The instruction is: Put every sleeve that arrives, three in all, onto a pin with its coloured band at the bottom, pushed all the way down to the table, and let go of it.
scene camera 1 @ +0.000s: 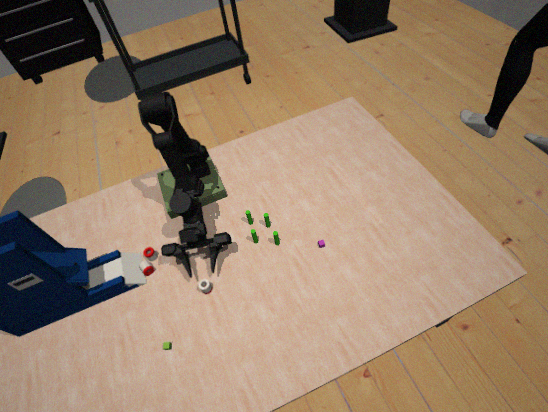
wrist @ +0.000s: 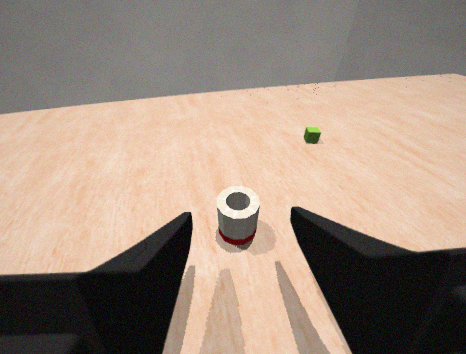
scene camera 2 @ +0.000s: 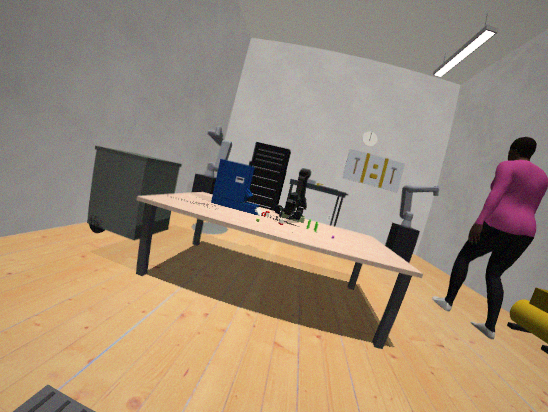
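Observation:
A white sleeve (scene camera 1: pixel 204 286) (wrist: pixel 238 223) stands upright on the table, its red band at the bottom. My gripper (scene camera 1: pixel 202 274) (wrist: pixel 241 216) is open and empty; its fingertips are just short of this sleeve, one to each side in the wrist view, not touching it. A second sleeve (scene camera 1: pixel 148 252) stands beside the chute's end with its red band up. A third sleeve (scene camera 1: pixel 146 267) is at the chute's lip, its red end toward the table; its exact tilt is unclear. Several green pins, among them a front right pin (scene camera 1: pixel 276 238) and a back left pin (scene camera 1: pixel 249 217), stand bare right of the gripper.
The blue feeder (scene camera 1: pixel 45 285) (scene camera 2: pixel 232 186) with its pale chute stands left of the arm. A lime cube (scene camera 1: pixel 167 345) (scene camera 2: pixel 258 220) (wrist: pixel 312 135) lies beyond the upright sleeve. A magenta cube (scene camera 1: pixel 321 243) (scene camera 2: pixel 333 237) lies right of the pins.

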